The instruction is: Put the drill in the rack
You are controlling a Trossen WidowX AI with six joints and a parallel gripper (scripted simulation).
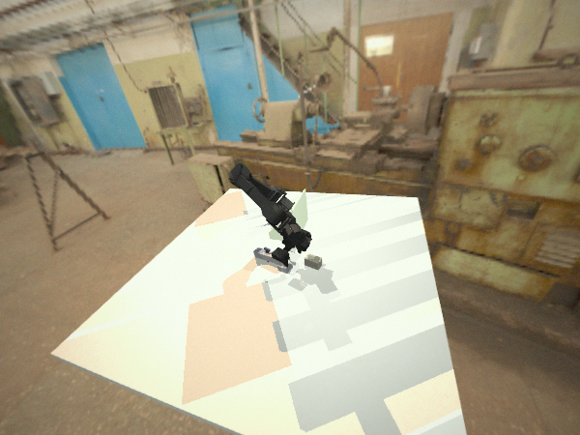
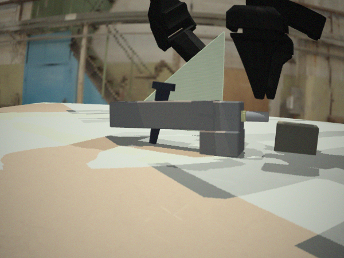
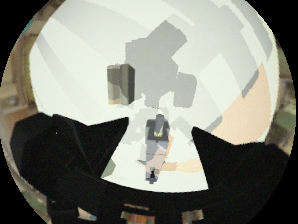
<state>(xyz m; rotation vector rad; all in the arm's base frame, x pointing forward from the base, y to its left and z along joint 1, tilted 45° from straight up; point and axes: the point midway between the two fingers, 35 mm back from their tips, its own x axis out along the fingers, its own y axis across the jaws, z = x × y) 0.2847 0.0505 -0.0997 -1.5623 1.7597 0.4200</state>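
The drill lies 60 mm to the right of my gripper tip, 30 mm below it and 10 mm behind it. Also, from my gripper tip: grey housing bar (110 mm to the right, 40 mm below, 30 mm behind); key (140 mm to the right, 40 mm behind, 20 mm below); grey-brown block (70 mm to the left, 60 mm behind, 50 mm below).
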